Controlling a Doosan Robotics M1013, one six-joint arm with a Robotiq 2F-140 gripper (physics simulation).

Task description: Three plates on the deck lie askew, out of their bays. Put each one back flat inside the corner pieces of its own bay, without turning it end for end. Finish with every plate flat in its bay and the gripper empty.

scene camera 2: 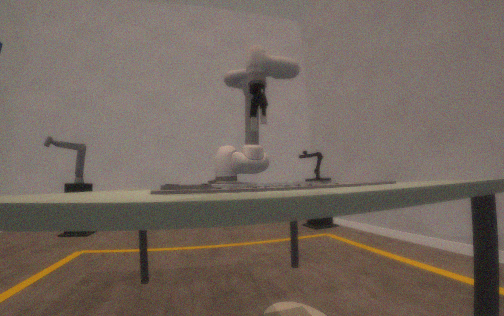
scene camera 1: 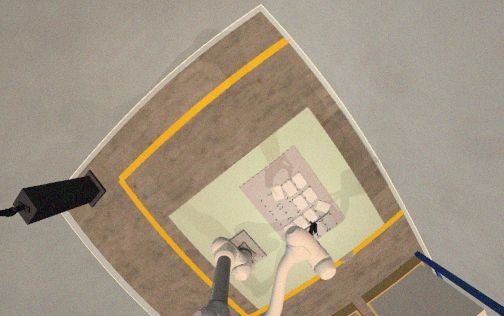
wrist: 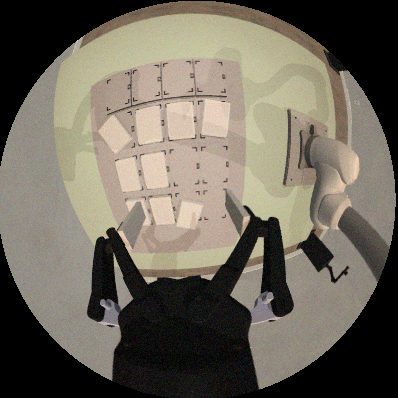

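Pixels of known places: gripper, fingertip midpoint: [scene camera 2: 258, 127] [scene camera 1: 300, 226] [wrist: 182, 204]; arm's base, origin of the base link: [scene camera 1: 243, 253] [wrist: 309, 150].
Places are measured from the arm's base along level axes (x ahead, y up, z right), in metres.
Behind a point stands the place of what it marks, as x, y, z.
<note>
Several pale plates lie on the pinkish deck [scene camera 1: 255, 187] @(0.499, -0.012, -0.410) [scene camera 2: 165, 191] @(0.930, -0.015, 0.345) [wrist: 237, 150] @(0.403, -0.012, -0.014). Three are askew over their corner pieces. One plate [wrist: 115, 134] @(0.822, 0.004, 0.114) [scene camera 1: 322, 207] @(0.828, 0.004, 0.121) is turned strongly, at the left end of the row of plates farthest from the gripper in the wrist view. A second plate [wrist: 216, 118] @(0.476, 0.004, 0.102), at that row's right end, is turned slightly. A third plate [wrist: 190, 215] @(0.604, 0.003, -0.249) [scene camera 1: 277, 192] @(0.614, 0.003, -0.257) is turned in the nearest row. My gripper [wrist: 182, 204] @(0.600, 0.264, -0.048) [scene camera 2: 259, 120] @(0.600, 0.264, -0.048) is open and empty, high above the deck. Its left finger hides part of a plate [wrist: 132, 203] @(0.829, 0.002, -0.159) in the nearest row.
The other plates, such as one plate [wrist: 149, 124] @(0.693, 0.002, 0.113) and another plate [wrist: 155, 170] @(0.700, 0.002, -0.047), look square in their bays. The green table [scene camera 1: 210, 215] @(0.017, -0.022, -0.470) [wrist: 270, 45] @(0.150, -0.022, 0.536) carries the deck and the arm's base plate [wrist: 293, 170] @(0.115, 0.001, -0.101) to its right in the wrist view. A black box [scene camera 1: 57, 197] stands beyond the table.
</note>
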